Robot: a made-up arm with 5 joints. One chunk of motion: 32 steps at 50 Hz.
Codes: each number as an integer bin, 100 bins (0 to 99) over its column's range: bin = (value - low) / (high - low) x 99, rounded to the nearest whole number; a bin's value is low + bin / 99 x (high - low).
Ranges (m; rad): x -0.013..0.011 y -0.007..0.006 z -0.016..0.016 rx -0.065..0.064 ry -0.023..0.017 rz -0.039..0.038
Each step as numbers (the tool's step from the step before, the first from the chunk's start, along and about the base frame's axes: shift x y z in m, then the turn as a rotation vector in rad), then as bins.
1 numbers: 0.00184 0.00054 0.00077 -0.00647 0.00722 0.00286
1 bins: 61 57 52 45 75 54
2 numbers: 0.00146 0.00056 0.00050 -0.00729 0.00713 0.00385
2 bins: 60 58 51 44 75 55
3 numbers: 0.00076 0.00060 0.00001 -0.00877 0.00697 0.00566
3 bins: 57 58 50 43 74 57
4 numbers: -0.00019 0.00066 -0.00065 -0.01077 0.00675 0.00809
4 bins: 53 58 47 42 74 61
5 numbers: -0.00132 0.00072 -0.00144 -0.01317 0.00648 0.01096
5 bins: 48 59 45 40 73 64
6 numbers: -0.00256 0.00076 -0.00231 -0.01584 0.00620 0.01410
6 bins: 43 59 42 38 72 68
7 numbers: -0.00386 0.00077 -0.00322 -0.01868 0.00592 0.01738
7 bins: 38 59 40 36 72 72
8 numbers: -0.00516 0.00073 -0.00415 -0.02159 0.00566 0.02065
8 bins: 32 59 37 33 71 77
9 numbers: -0.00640 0.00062 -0.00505 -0.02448 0.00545 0.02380
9 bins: 27 58 34 31 70 81
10 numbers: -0.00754 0.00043 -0.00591 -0.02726 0.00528 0.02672
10 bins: 23 57 31 29 70 84
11 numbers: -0.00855 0.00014 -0.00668 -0.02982 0.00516 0.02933
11 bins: 18 54 29 27 70 88
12 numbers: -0.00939 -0.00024 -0.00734 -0.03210 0.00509 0.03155
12 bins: 15 51 27 25 70 91
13 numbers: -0.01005 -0.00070 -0.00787 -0.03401 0.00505 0.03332
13 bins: 12 48 25 24 69 93
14 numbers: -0.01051 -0.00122 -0.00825 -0.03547 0.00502 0.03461
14 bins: 10 44 24 23 69 95
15 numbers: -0.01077 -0.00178 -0.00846 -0.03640 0.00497 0.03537
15 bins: 9 40 23 22 69 96
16 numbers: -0.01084 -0.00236 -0.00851 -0.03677 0.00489 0.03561
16 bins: 9 35 23 22 69 96
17 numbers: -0.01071 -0.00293 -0.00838 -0.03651 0.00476 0.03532
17 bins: 9 31 24 22 69 96
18 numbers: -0.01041 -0.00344 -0.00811 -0.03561 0.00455 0.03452
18 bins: 11 27 24 23 68 95
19 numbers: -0.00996 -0.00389 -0.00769 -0.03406 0.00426 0.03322
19 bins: 13 24 26 24 67 93
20 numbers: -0.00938 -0.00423 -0.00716 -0.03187 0.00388 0.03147
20 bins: 15 21 27 25 67 91
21 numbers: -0.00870 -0.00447 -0.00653 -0.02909 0.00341 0.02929
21 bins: 18 19 29 28 65 88
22 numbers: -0.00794 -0.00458 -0.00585 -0.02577 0.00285 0.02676
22 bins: 21 18 31 30 64 85
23 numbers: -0.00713 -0.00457 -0.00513 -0.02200 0.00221 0.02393
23 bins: 24 19 34 33 62 81
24 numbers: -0.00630 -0.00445 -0.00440 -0.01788 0.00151 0.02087
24 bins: 28 19 36 36 61 77
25 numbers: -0.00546 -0.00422 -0.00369 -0.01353 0.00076 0.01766
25 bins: 31 21 38 40 59 73
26 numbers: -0.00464 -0.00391 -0.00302 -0.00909 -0.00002 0.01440
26 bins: 34 24 40 43 57 69
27 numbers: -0.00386 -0.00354 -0.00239 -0.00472 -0.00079 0.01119
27 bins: 38 26 42 46 55 65
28 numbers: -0.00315 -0.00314 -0.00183 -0.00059 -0.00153 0.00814
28 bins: 41 29 44 49 53 61
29 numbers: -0.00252 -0.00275 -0.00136 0.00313 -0.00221 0.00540
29 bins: 43 32 45 52 51 57
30 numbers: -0.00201 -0.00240 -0.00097 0.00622 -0.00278 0.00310
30 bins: 45 35 46 55 50 54
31 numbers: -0.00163 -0.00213 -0.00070 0.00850 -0.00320 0.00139
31 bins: 47 37 47 56 49 52
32 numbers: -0.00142 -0.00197 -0.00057 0.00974 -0.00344 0.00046
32 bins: 48 38 48 57 48 51
